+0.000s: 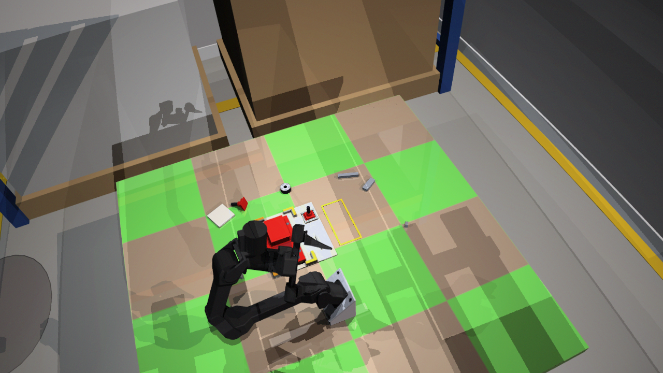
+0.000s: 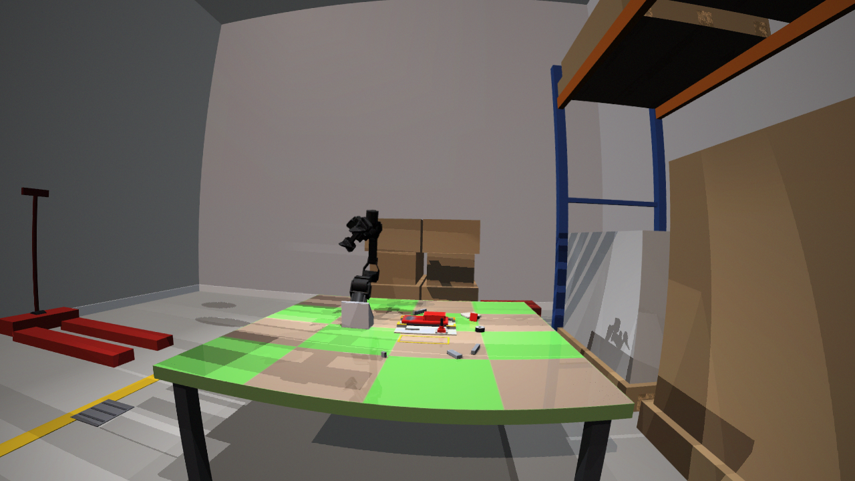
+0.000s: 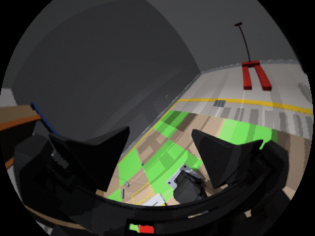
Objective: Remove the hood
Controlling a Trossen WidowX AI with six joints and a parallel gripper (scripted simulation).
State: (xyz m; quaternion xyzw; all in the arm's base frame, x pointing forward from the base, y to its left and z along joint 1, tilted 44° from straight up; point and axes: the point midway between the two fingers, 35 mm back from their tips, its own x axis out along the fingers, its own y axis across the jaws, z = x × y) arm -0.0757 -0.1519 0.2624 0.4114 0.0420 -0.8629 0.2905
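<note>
My gripper tip is 400 mm short of the red hood, 20 mm to the right of it and 340 mm above it. Also, from my gripper tip: white tile (590 mm ahead, 180 mm to the left, 370 mm below).
</note>
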